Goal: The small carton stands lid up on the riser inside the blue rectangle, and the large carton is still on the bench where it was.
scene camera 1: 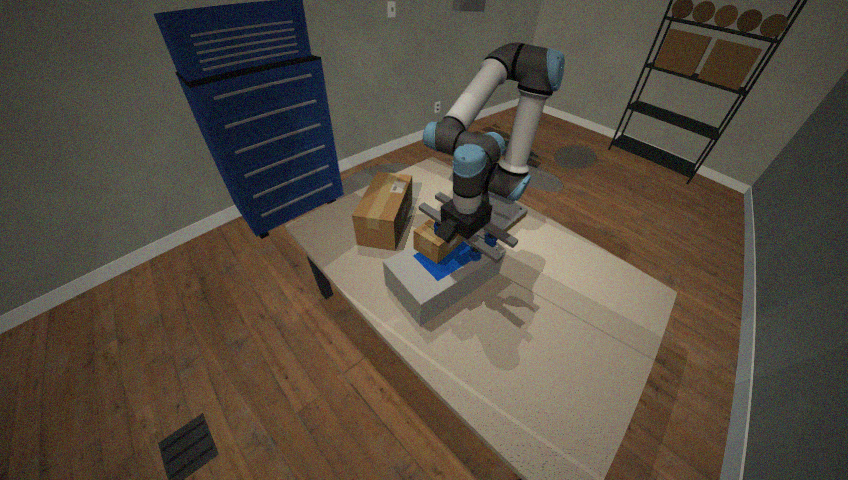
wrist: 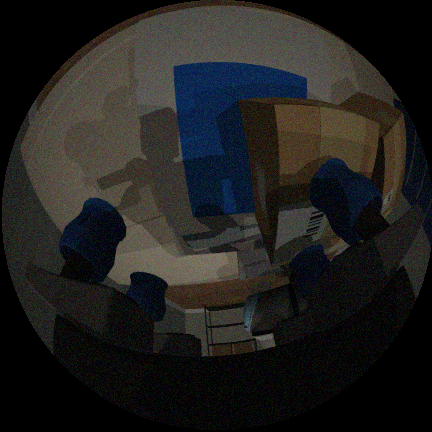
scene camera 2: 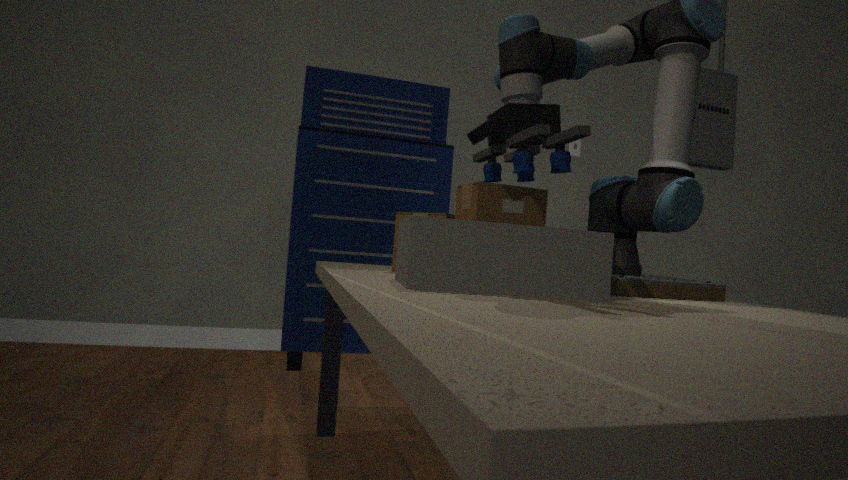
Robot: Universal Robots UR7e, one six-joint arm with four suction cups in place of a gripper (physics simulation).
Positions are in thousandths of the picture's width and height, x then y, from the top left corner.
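Note:
Large carton (scene camera 1: 448, 457), resting on the table. Large carton (wrist: 897, 406) in the wrist view too. Grey riser (scene camera 1: 502, 603), visible. Small carton (scene camera 2: 564, 420), also (scene camera 1: 502, 503) and (wrist: 666, 321). My suction head (scene camera 2: 616, 334), also (wrist: 791, 450), holding nothing. Suction head 11 cm from the middle of the small carton.

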